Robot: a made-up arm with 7 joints.
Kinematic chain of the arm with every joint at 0, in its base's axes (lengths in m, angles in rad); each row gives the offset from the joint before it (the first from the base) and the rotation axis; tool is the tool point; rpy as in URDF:
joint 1: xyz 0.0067 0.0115 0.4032 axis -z
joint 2: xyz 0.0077 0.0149 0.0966 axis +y
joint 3: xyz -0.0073 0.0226 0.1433 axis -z
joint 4: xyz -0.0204 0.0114 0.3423 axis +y
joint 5: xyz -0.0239 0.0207 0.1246 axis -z
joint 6: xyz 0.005 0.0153 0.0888 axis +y
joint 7: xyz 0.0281 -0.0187 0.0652 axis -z
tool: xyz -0.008 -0.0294 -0.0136 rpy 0 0 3.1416
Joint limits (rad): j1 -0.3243..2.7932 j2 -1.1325..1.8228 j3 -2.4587..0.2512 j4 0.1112..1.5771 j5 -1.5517..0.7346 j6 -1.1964..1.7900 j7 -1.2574..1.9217
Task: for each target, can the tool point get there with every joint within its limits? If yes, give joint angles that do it. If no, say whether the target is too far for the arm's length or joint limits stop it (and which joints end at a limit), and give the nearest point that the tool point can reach.
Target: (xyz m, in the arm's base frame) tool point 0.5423 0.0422 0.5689
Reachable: yes | joints 0.3516 1.3297 -0.9864 1.3220 -0.6963 1.2520 -0.6479
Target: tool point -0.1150 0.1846 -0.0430
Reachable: no: joint limits stop it (at a limit: joint 1, joint 2, joint 3, joint 4, joint 7) | nearest point -0.3643 -0.1074 0.1576 | short by 0.433 m
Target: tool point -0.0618 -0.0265 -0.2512
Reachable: no: joint limits stop it (at a limit: joint 2, joint 4, joint 7) | nearest point -0.3426 -0.1823 0.1332 | short by 0.501 m
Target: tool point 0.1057 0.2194 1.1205
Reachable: yes | joints 0.3853 -0.2075 -0.8038 1.1104 -1.0419 -0.6143 -1.0057
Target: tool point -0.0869 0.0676 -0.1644
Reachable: no: joint limits stop it (at a limit: joint 1, joint 2, joint 3, joint 4, joint 7) | nearest point -0.3608 -0.1279 0.1412 | short by 0.455 m
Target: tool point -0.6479 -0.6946 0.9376
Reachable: no: too far | nearest point -0.4799 -0.5134 0.8243 | short by 0.272 m
